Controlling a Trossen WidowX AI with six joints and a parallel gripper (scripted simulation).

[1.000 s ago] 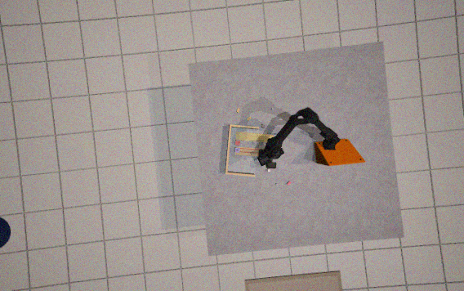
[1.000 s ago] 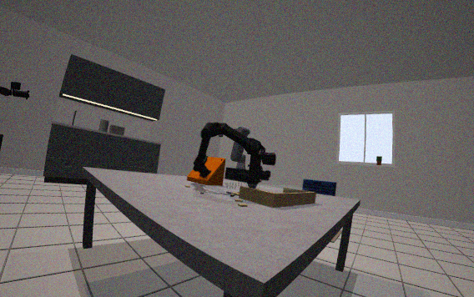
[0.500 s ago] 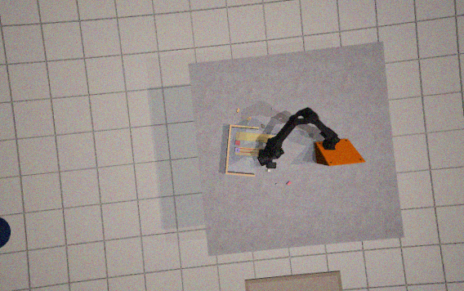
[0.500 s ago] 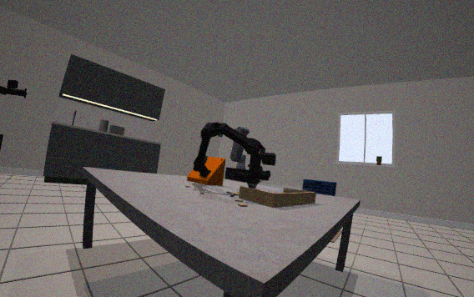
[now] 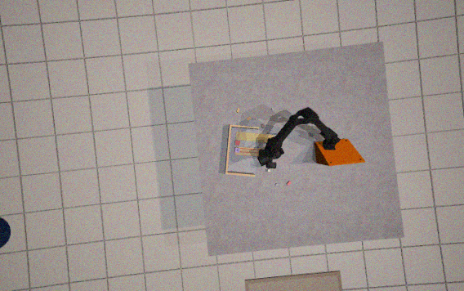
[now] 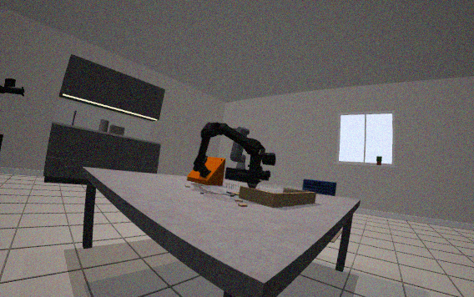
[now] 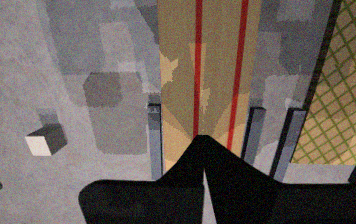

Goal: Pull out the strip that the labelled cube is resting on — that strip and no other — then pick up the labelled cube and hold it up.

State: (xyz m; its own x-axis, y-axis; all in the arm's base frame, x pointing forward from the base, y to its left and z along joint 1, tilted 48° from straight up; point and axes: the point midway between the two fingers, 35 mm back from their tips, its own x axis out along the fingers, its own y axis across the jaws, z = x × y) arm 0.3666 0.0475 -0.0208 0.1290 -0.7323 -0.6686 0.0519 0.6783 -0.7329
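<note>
My gripper tip is 22 cm short of the purple cube, 2 cm to the left of it and 2 cm below it. Round my gripper tip: pink piece (20 cm to the left, 13 cm behind).
</note>
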